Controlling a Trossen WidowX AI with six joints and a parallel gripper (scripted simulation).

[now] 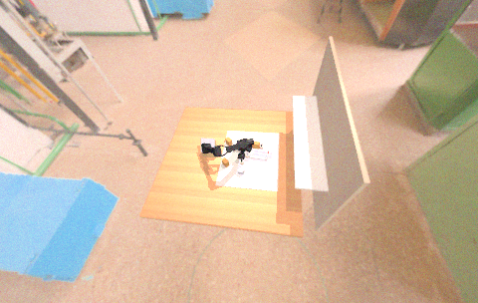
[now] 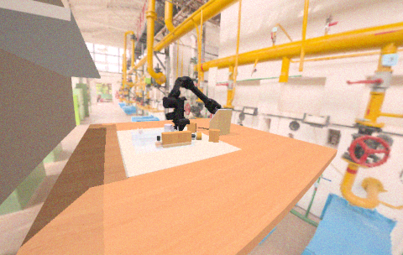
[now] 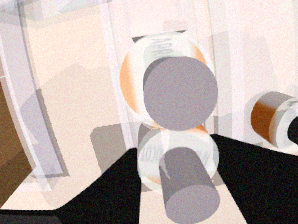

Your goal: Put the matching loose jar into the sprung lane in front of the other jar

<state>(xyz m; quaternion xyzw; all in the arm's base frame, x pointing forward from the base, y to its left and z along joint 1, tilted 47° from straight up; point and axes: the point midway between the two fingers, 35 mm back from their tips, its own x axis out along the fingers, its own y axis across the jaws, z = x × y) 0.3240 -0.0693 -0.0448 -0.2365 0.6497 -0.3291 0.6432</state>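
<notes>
My gripper tip is 6 cm short of the white mat and 3 cm above it.
</notes>
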